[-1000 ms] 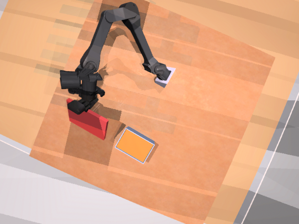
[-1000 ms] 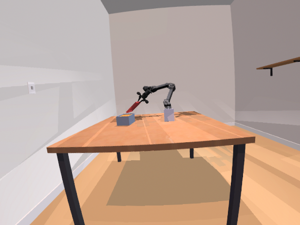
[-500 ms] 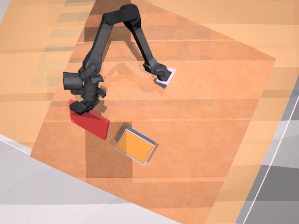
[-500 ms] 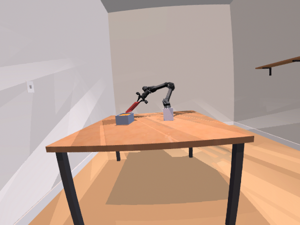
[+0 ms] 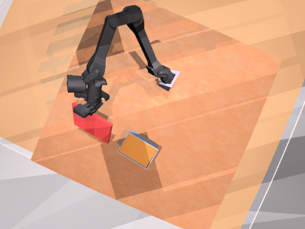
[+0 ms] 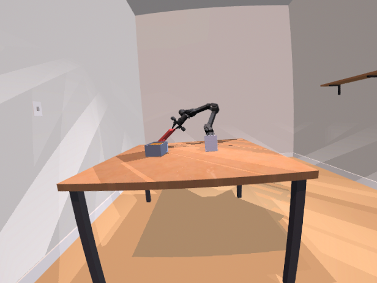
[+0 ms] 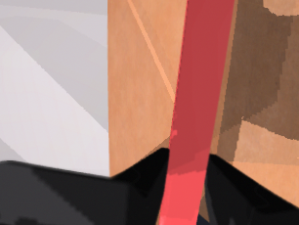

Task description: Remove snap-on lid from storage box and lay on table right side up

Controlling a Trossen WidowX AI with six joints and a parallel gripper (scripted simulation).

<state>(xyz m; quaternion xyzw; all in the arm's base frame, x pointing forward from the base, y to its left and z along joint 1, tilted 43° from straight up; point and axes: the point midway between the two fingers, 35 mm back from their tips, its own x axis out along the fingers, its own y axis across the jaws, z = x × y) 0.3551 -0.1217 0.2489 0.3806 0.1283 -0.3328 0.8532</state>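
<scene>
The red lid lies 6 cm ahead of my gripper tip and 5 cm below it. Round my gripper tip: blue-grey storage box 8 cm ahead, 30 cm to the left, 13 cm below.
</scene>
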